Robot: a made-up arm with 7 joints.
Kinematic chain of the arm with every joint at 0, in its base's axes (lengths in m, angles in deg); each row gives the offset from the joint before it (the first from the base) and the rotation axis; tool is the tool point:
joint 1: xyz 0 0 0 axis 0 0.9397 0.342
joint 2: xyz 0 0 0 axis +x
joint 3: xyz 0 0 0 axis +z
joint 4: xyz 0.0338 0 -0.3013 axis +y
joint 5: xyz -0.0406 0 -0.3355 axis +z
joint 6: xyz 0 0 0 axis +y
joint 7: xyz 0 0 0 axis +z
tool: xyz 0 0 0
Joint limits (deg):
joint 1: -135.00..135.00
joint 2: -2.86..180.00
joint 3: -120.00..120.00
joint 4: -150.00..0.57
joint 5: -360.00..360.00
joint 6: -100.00..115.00
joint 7: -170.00..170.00
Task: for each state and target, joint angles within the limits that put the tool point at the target. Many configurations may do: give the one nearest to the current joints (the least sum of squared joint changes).
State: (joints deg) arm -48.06 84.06 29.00 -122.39 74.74 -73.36 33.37
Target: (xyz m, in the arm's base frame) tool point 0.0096 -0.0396 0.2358
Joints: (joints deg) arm -55.12 104.64 33.25 -149.89 74.74 -73.36 33.37
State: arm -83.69 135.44 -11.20 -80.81 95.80 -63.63 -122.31
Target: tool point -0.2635 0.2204 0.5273
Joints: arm -55.21 160.45 -2.45 -35.36 95.80 -63.63 -122.31
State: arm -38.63 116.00 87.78 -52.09 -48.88 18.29 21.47
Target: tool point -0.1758 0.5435 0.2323
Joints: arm -53.76 103.16 108.68 -45.12 -48.88 18.29 21.47
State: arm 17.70 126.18 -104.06 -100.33 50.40 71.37 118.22
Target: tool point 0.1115 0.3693 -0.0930
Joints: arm -3.43 136.33 -73.71 -117.04 50.40 71.37 118.22
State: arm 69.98 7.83 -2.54 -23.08 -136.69 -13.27 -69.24
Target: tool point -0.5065 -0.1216 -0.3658
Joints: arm 73.91 -1.57 -4.93 -27.10 -136.69 -13.27 -69.24
